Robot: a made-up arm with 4 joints.
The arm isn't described. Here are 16 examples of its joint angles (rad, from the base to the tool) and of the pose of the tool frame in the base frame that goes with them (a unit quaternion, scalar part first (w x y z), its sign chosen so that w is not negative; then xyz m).
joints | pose
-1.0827 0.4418 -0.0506 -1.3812 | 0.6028 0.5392 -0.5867 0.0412 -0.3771 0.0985 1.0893
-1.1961 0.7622 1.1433 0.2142 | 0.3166 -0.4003 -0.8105 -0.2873 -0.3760 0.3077 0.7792
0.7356 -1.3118 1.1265 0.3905 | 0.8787 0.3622 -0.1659 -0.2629 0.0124 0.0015 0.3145
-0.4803 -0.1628 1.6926 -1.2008 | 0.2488 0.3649 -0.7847 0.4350 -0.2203 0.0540 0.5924
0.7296 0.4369 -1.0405 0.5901 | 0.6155 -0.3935 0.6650 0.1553 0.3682 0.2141 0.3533
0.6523 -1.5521 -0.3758 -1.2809 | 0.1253 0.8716 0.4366 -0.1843 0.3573 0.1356 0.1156
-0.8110 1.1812 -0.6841 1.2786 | 0.6233 -0.6304 0.2634 -0.3803 -0.0867 0.1577 1.0977
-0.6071 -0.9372 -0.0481 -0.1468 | 0.7650 0.5128 -0.3175 0.2256 0.1539 -0.0979 0.8826
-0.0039 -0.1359 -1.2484 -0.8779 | 0.7515 0.3993 0.4622 -0.2494 0.4790 0.1098 0.6184
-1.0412 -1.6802 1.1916 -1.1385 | 0.2731 -0.7534 0.4511 -0.3928 0.1340 -0.0572 0.5612
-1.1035 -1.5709 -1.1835 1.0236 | 0.6720 -0.1443 -0.3973 0.6081 0.1883 0.1554 1.0486
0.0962 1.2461 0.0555 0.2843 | 0.7550 -0.6474 -0.0547 -0.0889 0.2223 0.4825 0.8237
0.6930 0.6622 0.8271 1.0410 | 0.6482 -0.6897 -0.2409 0.2149 0.1527 0.3610 0.6899
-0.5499 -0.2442 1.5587 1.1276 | 0.4211 -0.2087 -0.7437 -0.4755 -0.1329 0.0219 0.6683
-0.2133 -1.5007 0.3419 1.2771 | 0.9159 0.1580 -0.3656 0.0498 0.3156 0.0087 0.5233
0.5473 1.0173 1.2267 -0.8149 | 0.8641 0.0010 -0.2552 0.4339 -0.0489 0.4715 0.7313
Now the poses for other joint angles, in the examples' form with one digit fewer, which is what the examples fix.
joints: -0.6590 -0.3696 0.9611 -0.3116
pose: 0.548 0.322 -0.769 0.076 -0.198 -0.022 0.784
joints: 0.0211 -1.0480 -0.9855 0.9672
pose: 0.826 0.034 0.149 0.542 0.436 0.192 0.494
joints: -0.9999 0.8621 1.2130 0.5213
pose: 0.294 -0.532 -0.724 -0.327 -0.318 0.318 0.805
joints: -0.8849 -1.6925 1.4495 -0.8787
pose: 0.222 -0.762 0.572 -0.207 0.115 0.026 0.486
